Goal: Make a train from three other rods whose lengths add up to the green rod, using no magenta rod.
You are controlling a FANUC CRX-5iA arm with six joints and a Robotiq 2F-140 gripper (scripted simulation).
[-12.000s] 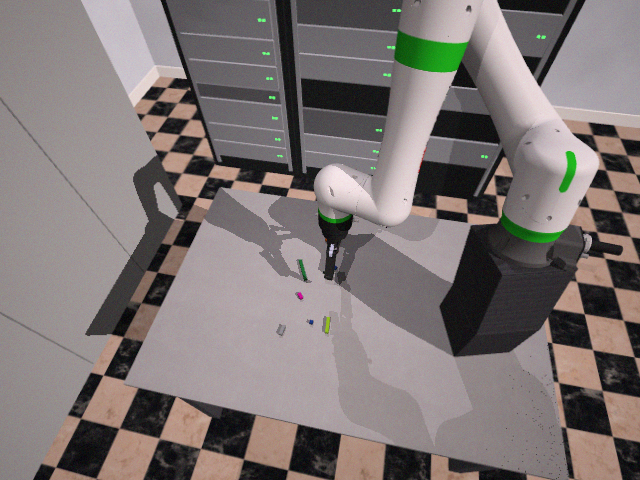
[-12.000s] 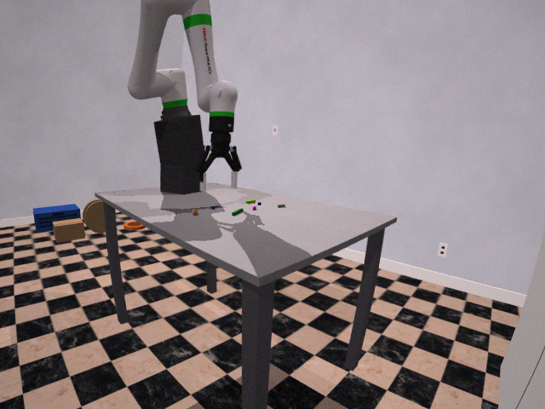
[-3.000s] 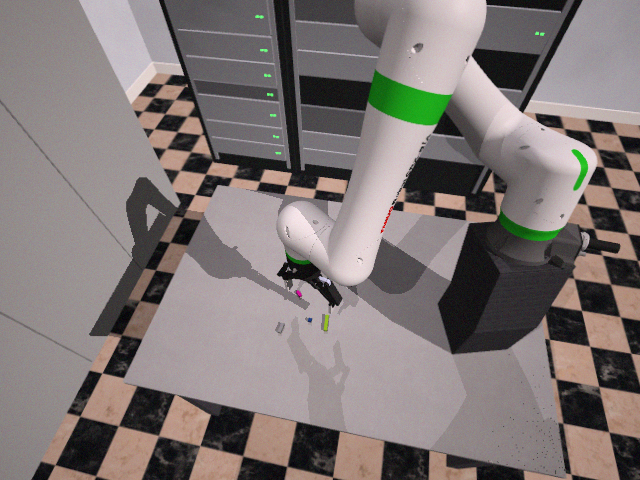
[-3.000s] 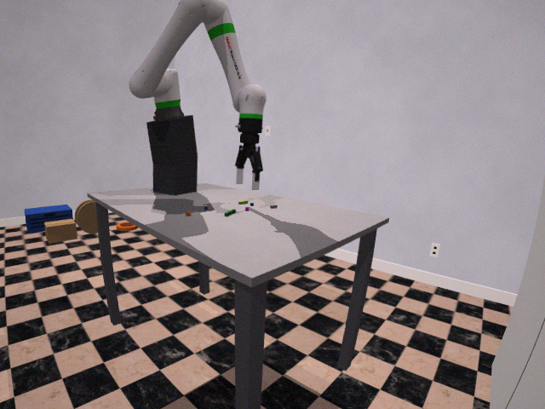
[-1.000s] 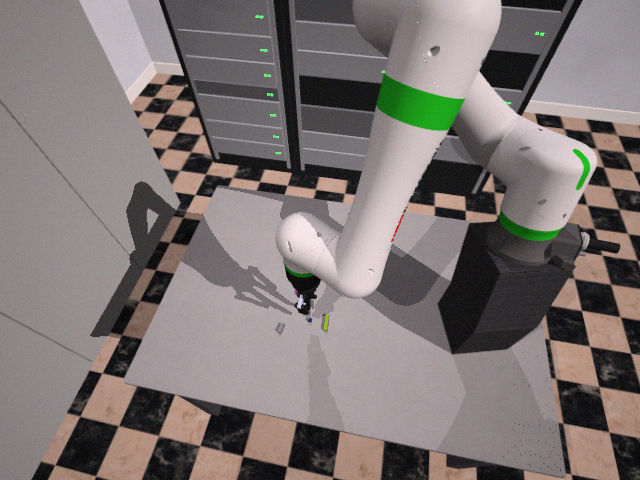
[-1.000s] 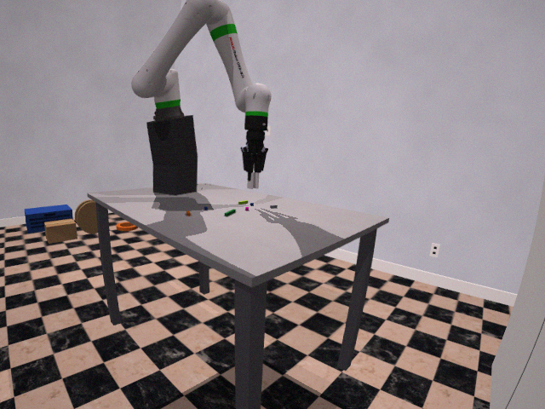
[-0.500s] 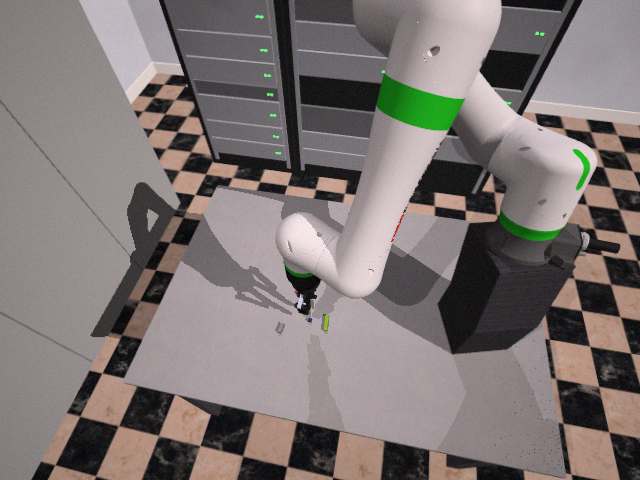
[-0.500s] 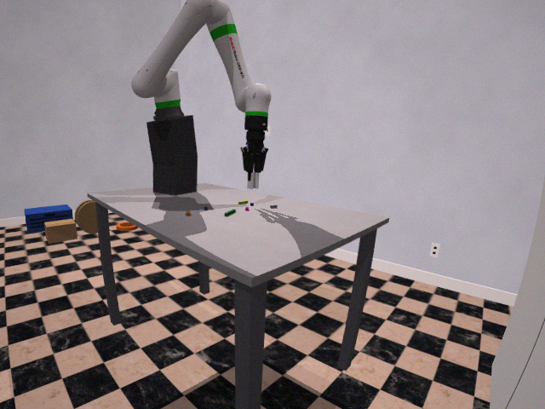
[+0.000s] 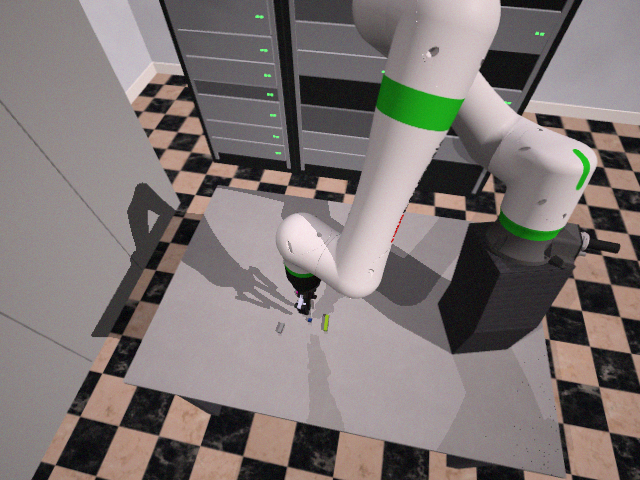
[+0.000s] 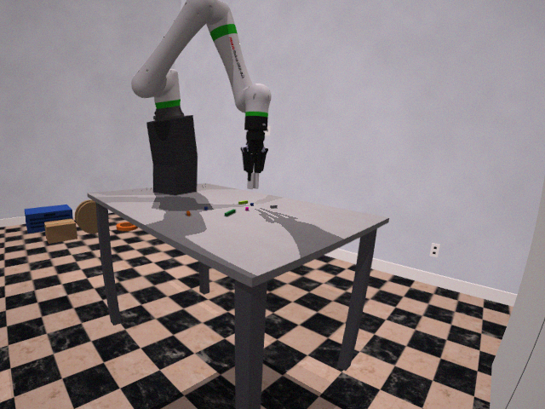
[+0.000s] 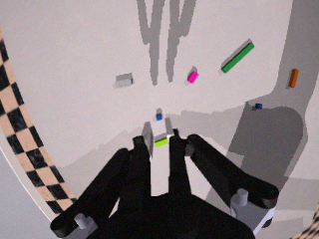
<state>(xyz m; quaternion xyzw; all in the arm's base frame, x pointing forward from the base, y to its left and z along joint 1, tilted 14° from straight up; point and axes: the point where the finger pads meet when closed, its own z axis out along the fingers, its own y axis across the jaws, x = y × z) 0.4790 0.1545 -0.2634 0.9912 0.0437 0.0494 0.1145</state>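
Right now my hand is 50 mm past the lime rod, 10 mm to the left of it and 100 mm above it. Also, from my hand: magenta rod (70 mm ahead, 70 mm to the right, 100 mm below); then grey rod (70 mm ahead, 60 mm to the left, 100 mm below); then green rod (100 mm ahead, 160 mm to the right, 100 mm below).
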